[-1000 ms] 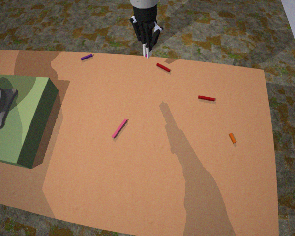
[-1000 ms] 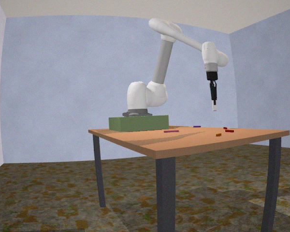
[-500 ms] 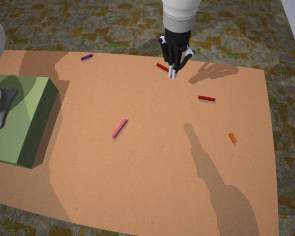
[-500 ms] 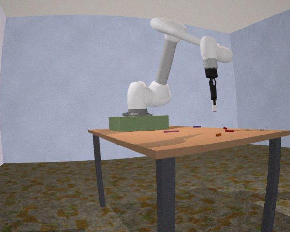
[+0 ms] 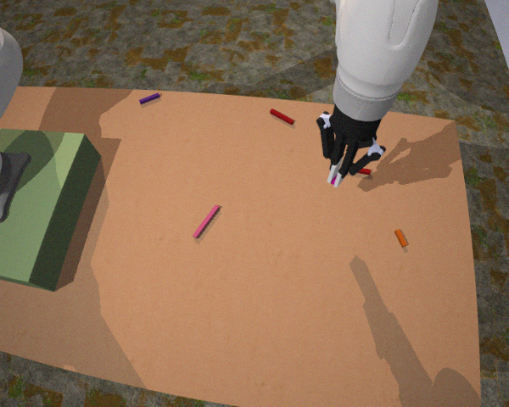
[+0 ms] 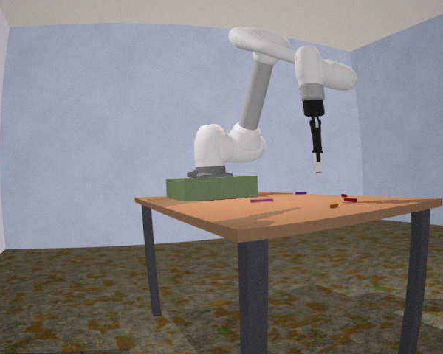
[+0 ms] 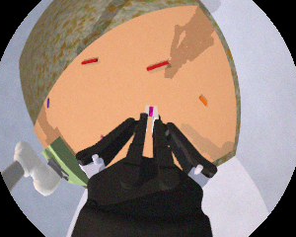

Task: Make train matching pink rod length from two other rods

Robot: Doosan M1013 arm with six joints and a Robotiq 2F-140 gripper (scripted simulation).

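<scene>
The orange rod is 17 cm ahead of my hand, 7 cm to the right of it and 13 cm below it. From my hand the other things lie so: purple rod 51 cm behind, 27 cm to the left, 13 cm below; then magenta rod 3 cm below; then pink rod 27 cm behind, 9 cm to the right, 13 cm below.
</scene>
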